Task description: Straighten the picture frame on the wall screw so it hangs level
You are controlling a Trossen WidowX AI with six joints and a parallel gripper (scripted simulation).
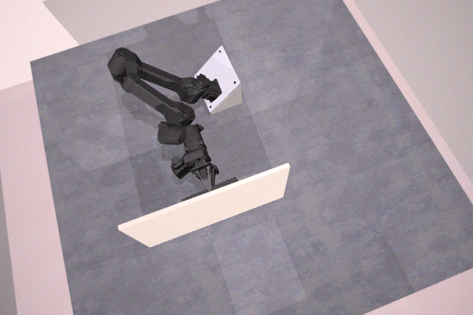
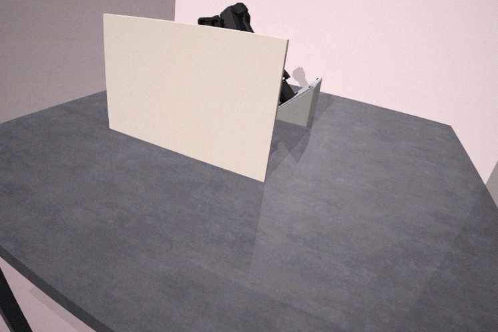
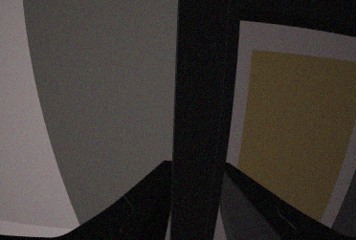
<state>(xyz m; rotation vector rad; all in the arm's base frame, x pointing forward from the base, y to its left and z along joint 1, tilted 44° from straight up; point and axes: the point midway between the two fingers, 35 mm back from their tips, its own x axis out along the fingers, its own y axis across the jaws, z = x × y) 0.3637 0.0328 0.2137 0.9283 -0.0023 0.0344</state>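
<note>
The picture frame is 5 cm below my gripper tip and 1 cm ahead of it. The rest, counted from my gripper tip: wall panel 7 cm below, 2 cm to the right, 2 cm ahead.
</note>
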